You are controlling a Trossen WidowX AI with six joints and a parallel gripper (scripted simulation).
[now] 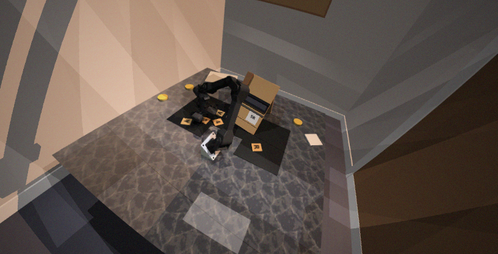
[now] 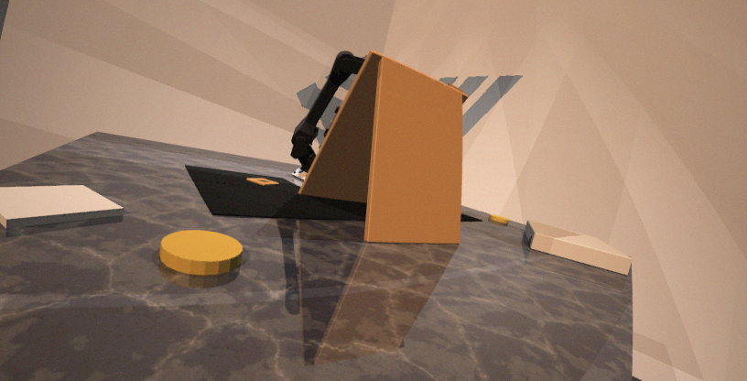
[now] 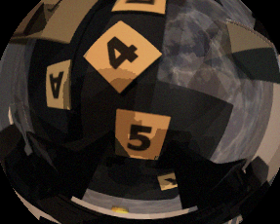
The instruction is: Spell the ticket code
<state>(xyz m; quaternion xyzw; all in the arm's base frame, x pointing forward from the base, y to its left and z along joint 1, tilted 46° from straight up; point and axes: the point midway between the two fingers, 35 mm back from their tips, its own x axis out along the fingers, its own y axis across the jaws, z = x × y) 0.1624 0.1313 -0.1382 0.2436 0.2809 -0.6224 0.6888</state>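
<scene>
Right now my gripper tip is 28 cm to the left of the white ticket, 15 cm short of it and 8 cm below it. Also, from my gripper tip: black mat: 18 cm to the right, 4 cm ahead; then pale flat box: 51 cm ahead, 22 cm to the left, 2 cm above; then pale card: 72 cm to the right, 31 cm ahead.
</scene>
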